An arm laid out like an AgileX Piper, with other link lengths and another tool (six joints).
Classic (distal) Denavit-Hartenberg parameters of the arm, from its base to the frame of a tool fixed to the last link. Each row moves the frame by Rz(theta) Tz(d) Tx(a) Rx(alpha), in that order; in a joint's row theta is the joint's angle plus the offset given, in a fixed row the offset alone. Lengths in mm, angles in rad.
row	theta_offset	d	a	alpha
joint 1	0	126.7	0	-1.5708
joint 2	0.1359	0	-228	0
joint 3	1.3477	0	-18.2	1.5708
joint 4	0	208.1	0	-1.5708
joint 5	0	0	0	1.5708
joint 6	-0.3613	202.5	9.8	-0.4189
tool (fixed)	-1.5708	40.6	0	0
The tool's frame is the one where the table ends.
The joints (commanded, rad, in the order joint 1, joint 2, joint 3, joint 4, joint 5, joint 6), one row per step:
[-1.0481, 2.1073, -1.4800, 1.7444, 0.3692, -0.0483]
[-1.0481, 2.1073, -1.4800, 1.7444, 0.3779, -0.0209]
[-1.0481, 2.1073, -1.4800, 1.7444, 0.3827, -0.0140]
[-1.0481, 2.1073, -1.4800, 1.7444, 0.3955, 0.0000]
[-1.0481, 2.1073, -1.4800, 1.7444, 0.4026, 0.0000]
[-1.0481, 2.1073, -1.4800, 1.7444, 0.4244, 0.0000]
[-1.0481, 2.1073, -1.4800, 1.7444, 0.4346, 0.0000]
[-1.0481, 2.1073, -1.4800, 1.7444, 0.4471, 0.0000]
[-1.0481, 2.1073, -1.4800, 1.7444, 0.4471, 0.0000]
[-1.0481, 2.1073, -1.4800, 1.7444, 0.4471, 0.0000]
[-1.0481, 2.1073, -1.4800, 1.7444, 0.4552, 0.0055]
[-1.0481, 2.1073, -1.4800, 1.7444, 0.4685, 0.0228]
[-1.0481, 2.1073, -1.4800, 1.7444, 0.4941, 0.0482]
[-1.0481, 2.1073, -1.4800, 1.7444, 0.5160, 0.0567]
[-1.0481, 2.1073, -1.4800, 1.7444, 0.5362, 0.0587]
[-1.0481, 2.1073, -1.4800, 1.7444, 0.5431, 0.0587]
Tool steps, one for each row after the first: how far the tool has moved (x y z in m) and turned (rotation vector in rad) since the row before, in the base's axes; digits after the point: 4 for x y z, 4 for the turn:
[0.0011, 0.0010, 0.0010, 0.0208, -0.0194, -0.0043]
[0.0007, 0.0007, 0.0005, 0.0055, -0.0062, 0.0011]
[0.0018, 0.0019, 0.0012, 0.0116, -0.0141, 0.0049]
[0.0010, 0.0012, 0.0006, 0.0007, -0.0037, 0.0060]
[0.0031, 0.0037, 0.0019, 0.0022, -0.0114, 0.0184]
[0.0014, 0.0018, 0.0009, 0.0011, -0.0054, 0.0086]
[0.0017, 0.0022, 0.0011, 0.0013, -0.0066, 0.0106]
[0.0000, 0.0000, 0.0000, 0.0000, 0.0000, 0.0000]
[0.0000, 0.0000, 0.0000, 0.0000, 0.0000, 0.0000]
[0.0011, 0.0013, 0.0008, 0.0051, -0.0069, 0.0047]
[0.0017, 0.0021, 0.0014, 0.0149, -0.0153, 0.0044]
[0.0032, 0.0041, 0.0026, 0.0228, -0.0253, 0.0118]
[0.0027, 0.0038, 0.0022, 0.0091, -0.0153, 0.0153]
[0.0025, 0.0036, 0.0020, 0.0037, -0.0115, 0.0163]
[0.0008, 0.0013, 0.0007, 0.0007, -0.0036, 0.0058]

